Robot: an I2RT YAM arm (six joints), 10 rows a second.
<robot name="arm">
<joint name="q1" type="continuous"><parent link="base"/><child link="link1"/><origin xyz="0.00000 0.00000 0.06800" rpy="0.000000 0.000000 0.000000"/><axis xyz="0 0 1"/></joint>
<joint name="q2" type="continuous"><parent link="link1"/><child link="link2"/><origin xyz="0.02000 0.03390 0.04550" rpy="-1.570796 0.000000 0.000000"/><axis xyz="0 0 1"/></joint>
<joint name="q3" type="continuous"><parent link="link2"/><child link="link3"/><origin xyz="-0.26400 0.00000 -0.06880" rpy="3.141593 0.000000 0.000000"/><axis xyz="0 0 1"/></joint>
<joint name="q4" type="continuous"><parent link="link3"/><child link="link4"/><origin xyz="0.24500 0.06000 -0.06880" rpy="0.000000 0.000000 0.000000"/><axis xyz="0 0 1"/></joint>
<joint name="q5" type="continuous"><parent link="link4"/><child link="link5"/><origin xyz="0.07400 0.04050 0.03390" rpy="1.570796 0.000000 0.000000"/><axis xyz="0 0 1"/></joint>
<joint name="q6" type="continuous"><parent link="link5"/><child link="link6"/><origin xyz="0.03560 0.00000 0.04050" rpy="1.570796 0.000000 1.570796"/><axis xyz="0 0 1"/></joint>
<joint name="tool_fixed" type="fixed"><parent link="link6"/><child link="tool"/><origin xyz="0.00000 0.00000 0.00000" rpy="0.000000 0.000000 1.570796"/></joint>
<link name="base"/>
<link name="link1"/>
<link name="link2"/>
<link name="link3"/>
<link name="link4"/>
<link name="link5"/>
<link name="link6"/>
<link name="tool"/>
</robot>
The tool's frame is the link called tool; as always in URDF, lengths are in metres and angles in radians. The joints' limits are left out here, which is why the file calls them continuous.
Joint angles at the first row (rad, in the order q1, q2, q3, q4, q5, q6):
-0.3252, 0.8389, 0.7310, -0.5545, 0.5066, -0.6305
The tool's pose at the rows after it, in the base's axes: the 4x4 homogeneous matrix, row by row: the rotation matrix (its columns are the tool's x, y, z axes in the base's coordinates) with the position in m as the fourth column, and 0 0 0 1 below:
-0.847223 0.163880 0.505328 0.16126; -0.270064 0.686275 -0.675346 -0.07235; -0.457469 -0.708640 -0.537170 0.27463; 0 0 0 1
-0.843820 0.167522 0.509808 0.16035; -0.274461 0.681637 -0.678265 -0.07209; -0.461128 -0.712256 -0.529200 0.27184; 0 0 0 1
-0.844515 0.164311 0.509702 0.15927; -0.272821 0.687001 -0.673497 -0.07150; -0.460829 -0.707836 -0.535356 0.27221; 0 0 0 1
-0.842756 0.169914 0.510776 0.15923; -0.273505 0.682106 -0.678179 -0.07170; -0.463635 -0.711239 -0.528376 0.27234; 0 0 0 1
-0.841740 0.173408 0.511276 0.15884; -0.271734 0.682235 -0.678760 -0.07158; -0.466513 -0.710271 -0.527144 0.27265; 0 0 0 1
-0.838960 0.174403 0.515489 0.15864; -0.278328 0.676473 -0.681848 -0.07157; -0.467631 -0.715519 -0.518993 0.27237; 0 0 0 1
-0.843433 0.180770 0.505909 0.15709; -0.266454 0.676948 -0.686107 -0.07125; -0.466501 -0.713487 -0.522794 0.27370; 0 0 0 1
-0.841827 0.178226 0.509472 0.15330; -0.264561 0.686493 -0.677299 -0.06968; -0.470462 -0.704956 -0.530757 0.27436; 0 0 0 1
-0.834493 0.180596 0.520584 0.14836; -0.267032 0.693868 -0.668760 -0.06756; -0.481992 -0.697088 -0.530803 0.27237; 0 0 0 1
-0.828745 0.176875 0.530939 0.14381; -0.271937 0.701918 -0.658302 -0.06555; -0.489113 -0.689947 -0.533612 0.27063; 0 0 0 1
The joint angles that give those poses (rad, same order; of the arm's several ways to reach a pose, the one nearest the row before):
-0.3252, 0.8321, 0.7125, -0.5386, 0.4989, -0.6431
-0.3252, 0.8226, 0.6950, -0.5198, 0.5005, -0.6481
-0.3248, 0.8192, 0.6979, -0.5331, 0.4957, -0.6439
-0.3252, 0.8168, 0.6949, -0.5242, 0.5000, -0.6462
-0.3252, 0.8146, 0.6950, -0.5249, 0.5005, -0.6435
-0.3252, 0.8099, 0.6888, -0.5126, 0.5023, -0.6519
-0.3248, 0.8069, 0.6960, -0.5317, 0.5107, -0.6409
-0.3252, 0.7900, 0.6969, -0.5563, 0.4996, -0.6335
-0.3250, 0.7609, 0.6806, -0.5638, 0.4865, -0.6282
-0.3252, 0.7347, 0.6677, -0.5753, 0.4714, -0.6266

